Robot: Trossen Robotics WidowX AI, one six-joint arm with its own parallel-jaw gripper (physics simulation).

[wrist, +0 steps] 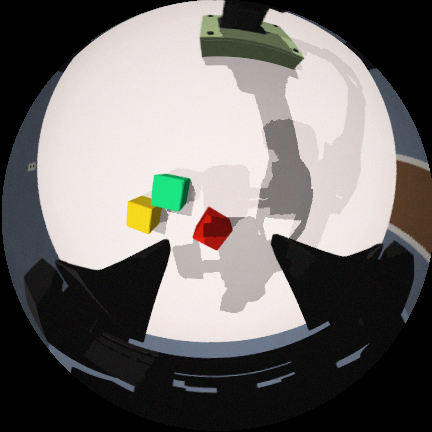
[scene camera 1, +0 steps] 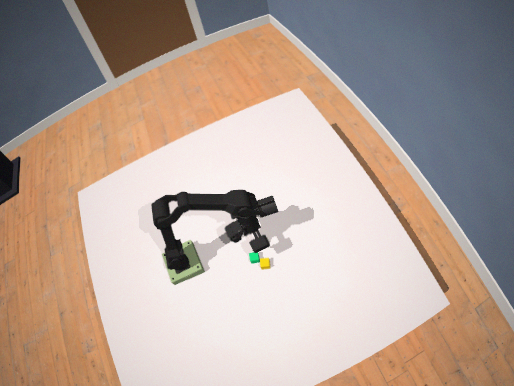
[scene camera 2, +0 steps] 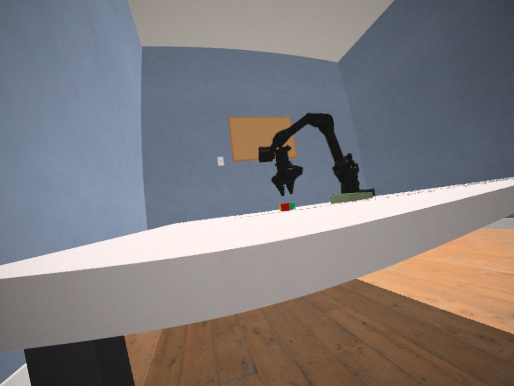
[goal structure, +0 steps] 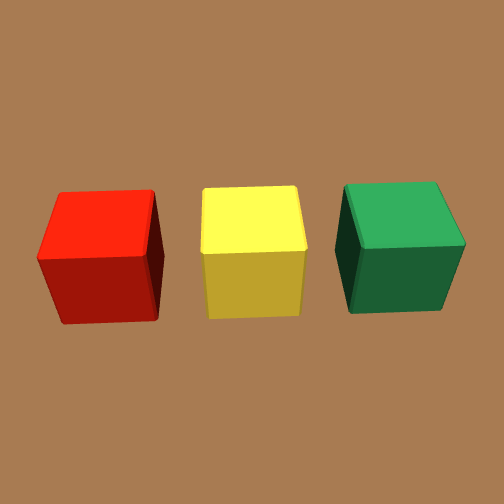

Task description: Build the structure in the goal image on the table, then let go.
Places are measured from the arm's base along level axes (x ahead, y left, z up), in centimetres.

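Pixels of known places: gripper, fingertip midpoint: (wrist: 220, 242) (scene camera 1: 255, 237) (scene camera 2: 287, 195); arm's base, origin of the base link: (scene camera 1: 181, 264) (scene camera 2: 349, 193).
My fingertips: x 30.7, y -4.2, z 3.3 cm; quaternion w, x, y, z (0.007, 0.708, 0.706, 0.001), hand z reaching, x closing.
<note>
Ahead of a thing's pixels: the offset from my fingertips to its top centre. Level surfaces: height alone.
A green cube @(dz -3.5, dx -3.6, dy -5.2 cm) (scene camera 1: 254, 257) (scene camera 2: 292, 205) (wrist: 170, 192) lies on the table, with a yellow cube @(dz -3.5, dx -1.1, dy -9.3 cm) (scene camera 1: 265, 263) (wrist: 143, 215) close beside it, corner to corner. A red cube @(dz -3.5, dx +1.1, dy -0.8 cm) (scene camera 2: 285, 207) (wrist: 213, 228) lies on the table a little apart from both, turned at an angle and partly in shadow; in scene camera 1 the arm hides it. My gripper (scene camera 2: 287, 194) (wrist: 220, 242) is open and empty. It points down and hangs above the table over the cubes. In the wrist view the red cube shows ahead of the gap between the fingertips, and the green and yellow cubes show farther left.
The arm's green base plate (scene camera 1: 196, 270) (scene camera 2: 352, 198) (wrist: 240, 46) stands on the white table @(dz -6.8 cm) (scene camera 1: 280, 330) (scene camera 2: 200, 240) (wrist: 100, 125), to the left of the cubes in scene camera 1. The arm arches from it above the table. Shadows of the arm fall across the table around the red cube.
</note>
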